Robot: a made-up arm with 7 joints. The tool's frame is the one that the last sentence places.
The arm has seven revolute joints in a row. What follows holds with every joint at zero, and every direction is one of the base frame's.
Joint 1 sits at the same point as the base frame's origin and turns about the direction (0.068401, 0.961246, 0.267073), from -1.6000 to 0.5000 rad.
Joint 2 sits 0.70 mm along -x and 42.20 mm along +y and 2.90 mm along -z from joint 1 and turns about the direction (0.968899, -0.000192, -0.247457), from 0.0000 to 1.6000 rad.
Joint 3 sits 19.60 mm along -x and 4.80 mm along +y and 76.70 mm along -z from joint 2 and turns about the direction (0.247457, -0.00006, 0.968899), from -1.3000 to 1.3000 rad.
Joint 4 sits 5.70 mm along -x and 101.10 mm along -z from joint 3 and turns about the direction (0.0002, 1, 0.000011), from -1.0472 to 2.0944 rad.
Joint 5 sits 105.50 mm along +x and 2.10 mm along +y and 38.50 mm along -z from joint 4 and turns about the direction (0.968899, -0.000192, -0.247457), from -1.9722 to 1.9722 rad.
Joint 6 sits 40.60 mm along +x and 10.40 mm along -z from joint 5 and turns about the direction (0.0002, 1, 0.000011), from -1.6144 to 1.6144 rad.
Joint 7 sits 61.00 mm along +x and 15.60 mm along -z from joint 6 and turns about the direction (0.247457, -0.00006, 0.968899), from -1.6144 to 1.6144 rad.
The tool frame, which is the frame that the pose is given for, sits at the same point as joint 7; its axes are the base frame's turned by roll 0.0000, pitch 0.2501 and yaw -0.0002 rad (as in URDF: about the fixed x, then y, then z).
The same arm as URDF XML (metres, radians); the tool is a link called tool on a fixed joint. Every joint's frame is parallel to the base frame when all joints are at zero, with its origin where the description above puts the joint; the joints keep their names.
<robot name="arm">
<link name="base"/>
<link name="link1"/>
<link name="link2"/>
<link name="link3"/>
<link name="link4"/>
<link name="link5"/>
<link name="link6"/>
<link name="link7"/>
<link name="tool"/>
<joint name="joint 1" type="revolute"><parent link="base"/><child link="link1"/><origin xyz="0 0 0"/><axis xyz="0.068403 0.961235 0.26711"/><limit lower="-1.6" upper="0.5"/></joint>
<joint name="joint 2" type="revolute"><parent link="link1"/><child link="link2"/><origin xyz="-0.0007 0.0422 -0.0029"/><axis xyz="0.968889 -0.0002 -0.247497"/><limit lower="0" upper="1.6"/></joint>
<joint name="joint 3" type="revolute"><parent link="link2"/><child link="link3"/><origin xyz="-0.0196 0.0048 -0.0767"/><axis xyz="0.247497 -0.0001 0.968889"/><limit lower="-1.3" upper="1.3"/></joint>
<joint name="joint 4" type="revolute"><parent link="link3"/><child link="link4"/><origin xyz="-0.0057 0 -0.1011"/><axis xyz="0.0002 1 0"/><limit lower="-1.0472" upper="2.0944"/></joint>
<joint name="joint 5" type="revolute"><parent link="link4"/><child link="link5"/><origin xyz="0.1055 0.0021 -0.0385"/><axis xyz="0.968889 -0.0002 -0.247497"/><limit lower="-1.9722" upper="1.9722"/></joint>
<joint name="joint 6" type="revolute"><parent link="link5"/><child link="link6"/><origin xyz="0.0406 0 -0.0104"/><axis xyz="0.0002 1 0"/><limit lower="-1.6144" upper="1.6144"/></joint>
<joint name="joint 7" type="revolute"><parent link="link6"/><child link="link7"/><origin xyz="0.061 0 -0.0156"/><axis xyz="0.247497 -0.0001 0.968889"/><limit lower="-1.6144" upper="1.6144"/></joint>
<joint name="tool_joint" type="fixed"><parent link="link7"/><child link="tool"/><origin xyz="0 0 0" rpy="0 0.2501 -0.0002"/></joint>
</robot>

